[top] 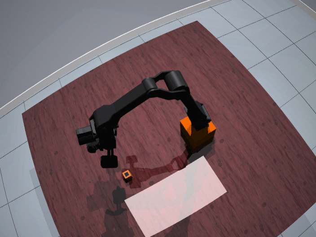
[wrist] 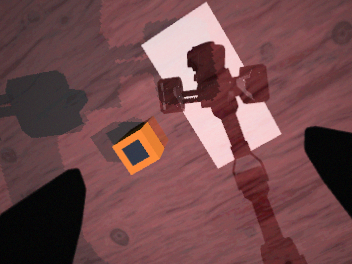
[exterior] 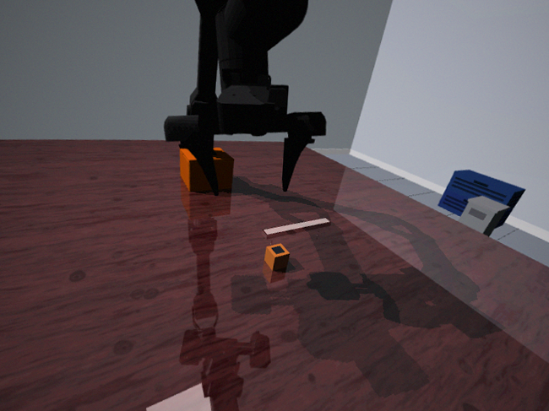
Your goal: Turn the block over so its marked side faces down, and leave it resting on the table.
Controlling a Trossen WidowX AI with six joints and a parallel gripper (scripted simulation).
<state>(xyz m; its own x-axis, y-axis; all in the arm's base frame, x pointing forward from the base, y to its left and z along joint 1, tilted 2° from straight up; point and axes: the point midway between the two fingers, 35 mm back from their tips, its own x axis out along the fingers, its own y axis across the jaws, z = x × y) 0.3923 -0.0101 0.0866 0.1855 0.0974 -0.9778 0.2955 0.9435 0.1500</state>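
Right now my gripper tip is 1 cm past the orange block, 7 cm to the right of it and 13 cm above it.
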